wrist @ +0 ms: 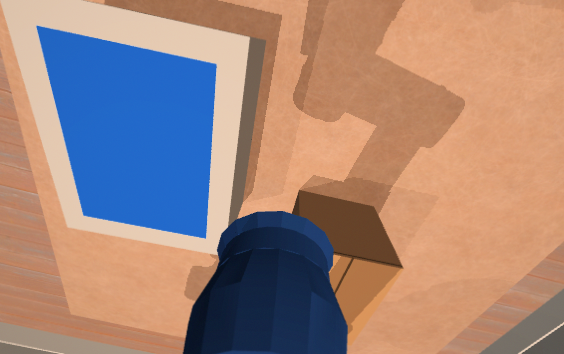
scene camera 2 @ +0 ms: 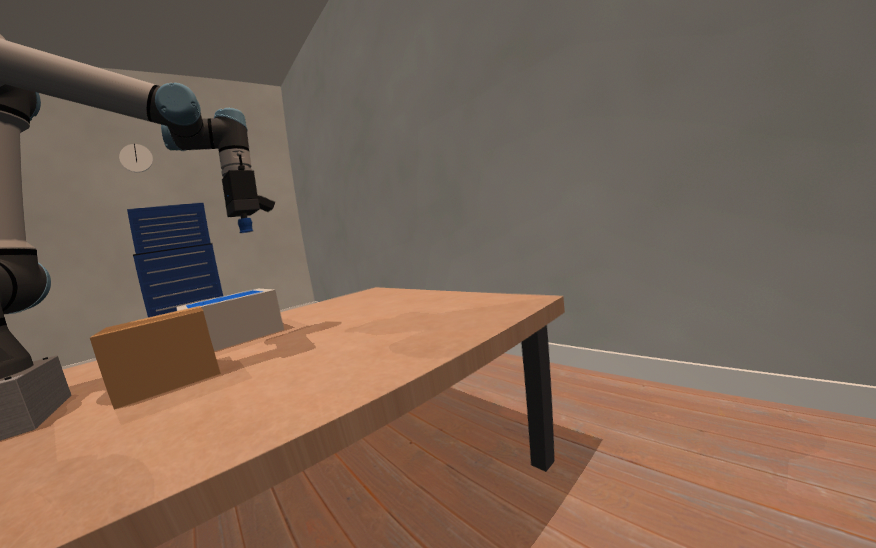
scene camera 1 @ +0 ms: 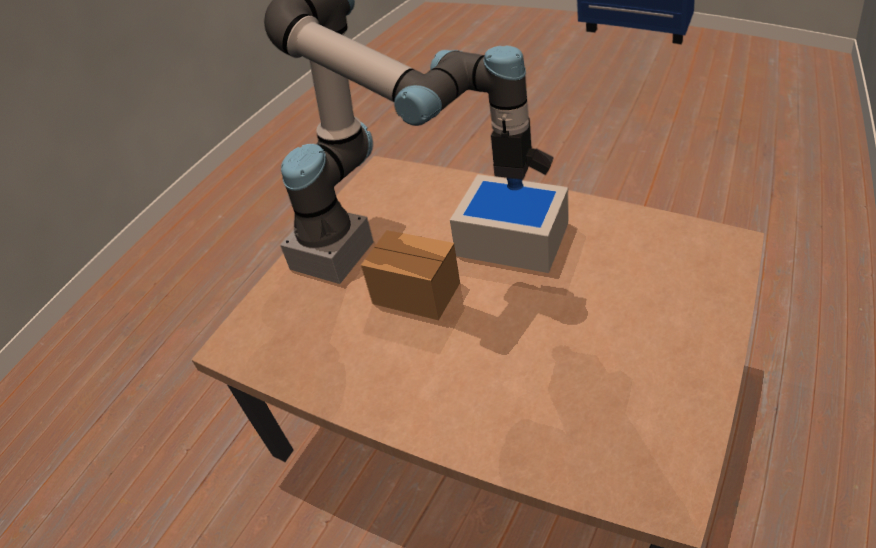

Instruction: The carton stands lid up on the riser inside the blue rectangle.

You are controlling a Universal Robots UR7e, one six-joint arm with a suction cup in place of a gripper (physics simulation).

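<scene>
Brown carton: visible in scene camera 1, in scene camera 2 (140,359) and in the wrist view. On the carton, (scene camera 1: 418,275) and (wrist: 386,285) are the same spot.
</scene>
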